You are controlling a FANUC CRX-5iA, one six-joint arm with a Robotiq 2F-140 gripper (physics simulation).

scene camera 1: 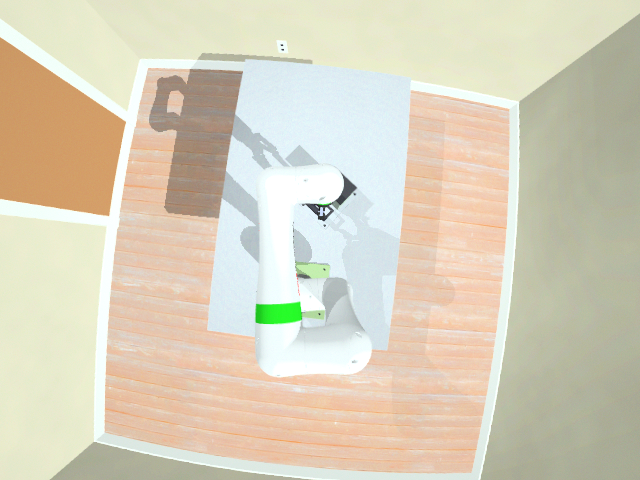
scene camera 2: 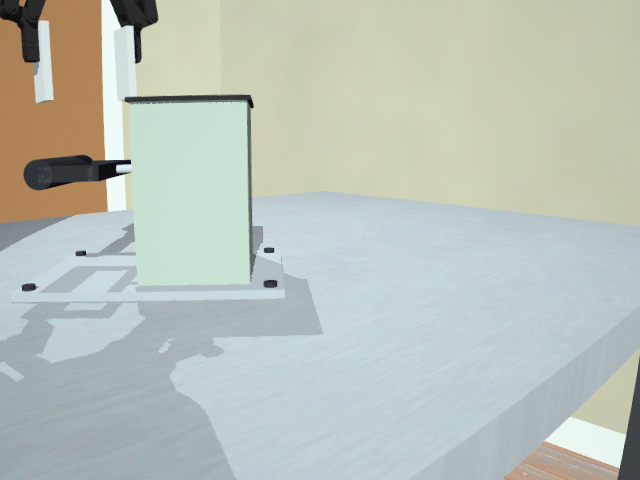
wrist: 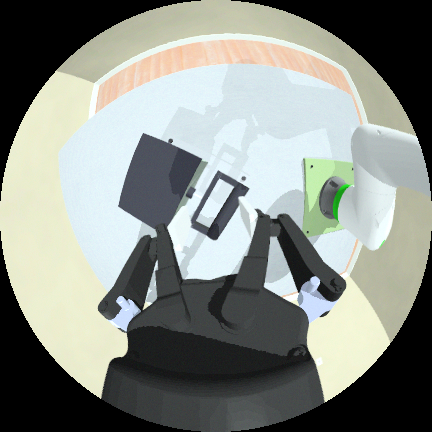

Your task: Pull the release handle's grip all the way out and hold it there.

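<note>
The release handle's black grip (scene camera 2: 56, 173) (wrist: 227, 212) is a frame with a thick round outer bar. It stands out sideways from a pale green box (scene camera 2: 191, 191) with a dark lid (scene camera 1: 348, 190) (wrist: 155, 180). A short stretch of white rod (scene camera 2: 124, 168) shows between grip and box in scene camera 2. My gripper (scene camera 2: 85, 98) (wrist: 213, 210) is partly open and empty. Its white pads hang above the grip, their lower ends near the lid's height. In the wrist view the pads appear on either side of the grip. The arm hides most of the gripper in scene camera 1.
The box stands on a light base plate (scene camera 2: 206, 295) with dark bolts, on the grey table (scene camera 1: 372, 118) (scene camera 2: 439, 284) (wrist: 95, 155). The arm's green mounting plate (scene camera 1: 315, 269) (wrist: 312, 217) is on the same table. The white arm (scene camera 1: 276, 248) (wrist: 372, 200) reaches over the table.
</note>
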